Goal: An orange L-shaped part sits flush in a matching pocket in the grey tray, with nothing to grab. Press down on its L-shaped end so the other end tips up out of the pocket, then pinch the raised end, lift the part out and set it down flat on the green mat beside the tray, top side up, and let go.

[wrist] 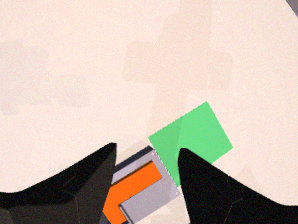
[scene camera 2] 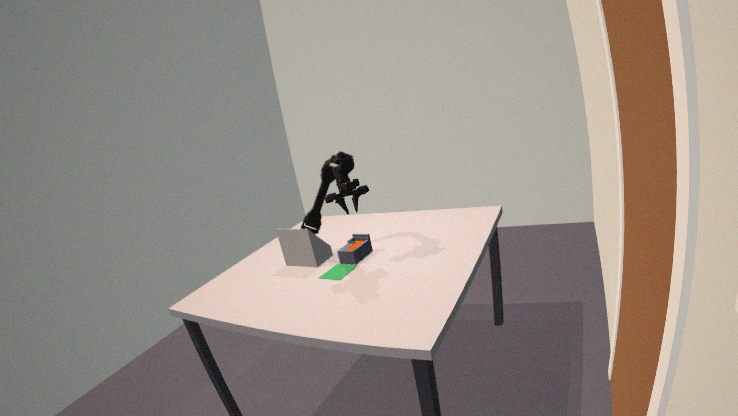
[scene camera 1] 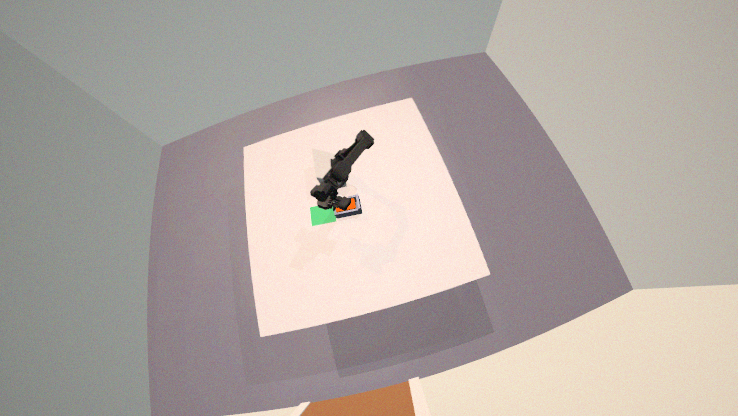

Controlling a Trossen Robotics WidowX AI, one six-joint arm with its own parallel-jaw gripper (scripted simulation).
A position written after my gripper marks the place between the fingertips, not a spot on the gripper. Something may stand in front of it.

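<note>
Green mat (wrist: 200,131) visible. My gripper (scene camera 2: 352,213) visible, also in the wrist view (wrist: 148,152).
</note>
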